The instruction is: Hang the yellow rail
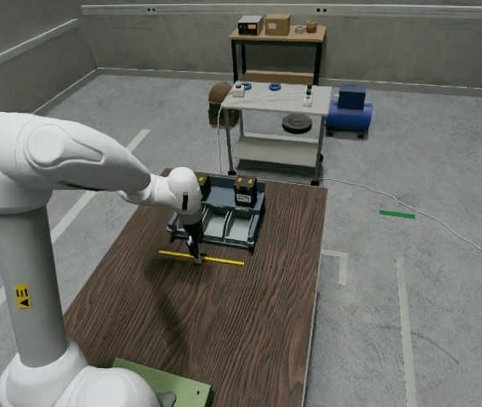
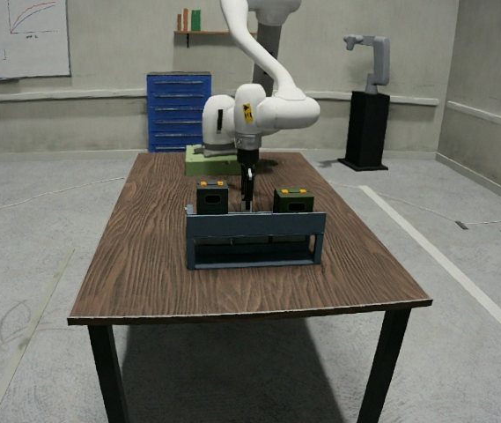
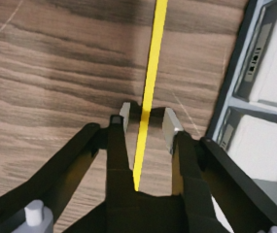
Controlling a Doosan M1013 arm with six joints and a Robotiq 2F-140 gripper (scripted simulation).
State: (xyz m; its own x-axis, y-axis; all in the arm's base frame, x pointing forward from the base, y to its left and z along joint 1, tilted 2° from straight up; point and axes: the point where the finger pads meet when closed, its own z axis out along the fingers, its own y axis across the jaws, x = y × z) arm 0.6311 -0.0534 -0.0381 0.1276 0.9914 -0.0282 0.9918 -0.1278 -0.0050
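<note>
My hand is 3 cm above the yellow rail.
</note>
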